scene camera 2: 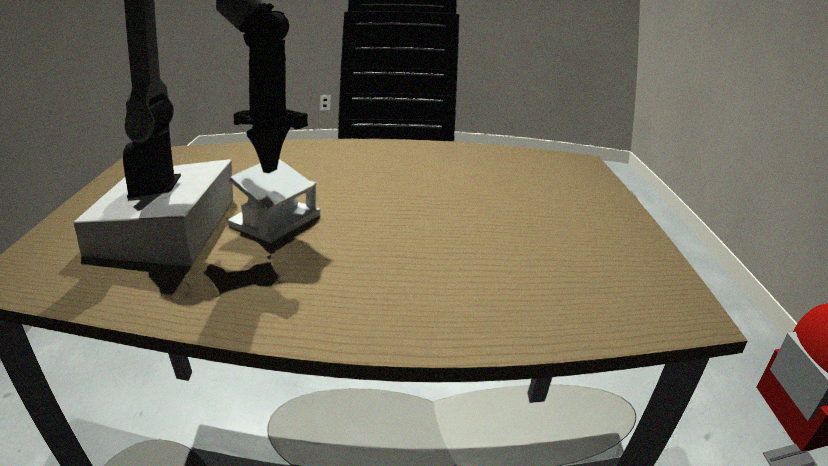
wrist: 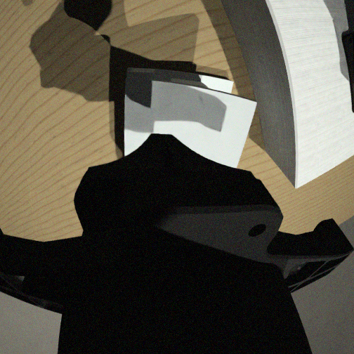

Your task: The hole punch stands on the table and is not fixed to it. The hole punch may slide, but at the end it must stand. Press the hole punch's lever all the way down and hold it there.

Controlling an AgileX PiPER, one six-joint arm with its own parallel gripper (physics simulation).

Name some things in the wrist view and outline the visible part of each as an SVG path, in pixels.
My gripper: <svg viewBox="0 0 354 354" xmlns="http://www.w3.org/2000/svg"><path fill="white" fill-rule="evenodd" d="M0 228L0 291L34 306L62 314L57 354L312 354L303 324L290 293L329 274L353 251L352 245L333 218L320 221L313 231L295 235L278 231L283 218L282 212L260 179L255 178L251 171L237 169L203 157L168 133L150 133L145 141L128 155L105 164L88 166L74 193L73 200L74 208L83 229L81 236L42 242L5 235Z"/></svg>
A white hole punch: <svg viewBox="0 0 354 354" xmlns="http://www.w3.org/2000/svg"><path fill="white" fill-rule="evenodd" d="M126 68L124 156L136 150L150 133L168 133L203 157L234 168L237 167L251 119L254 115L256 100L231 93L233 81L230 79L176 70L141 67Z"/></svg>
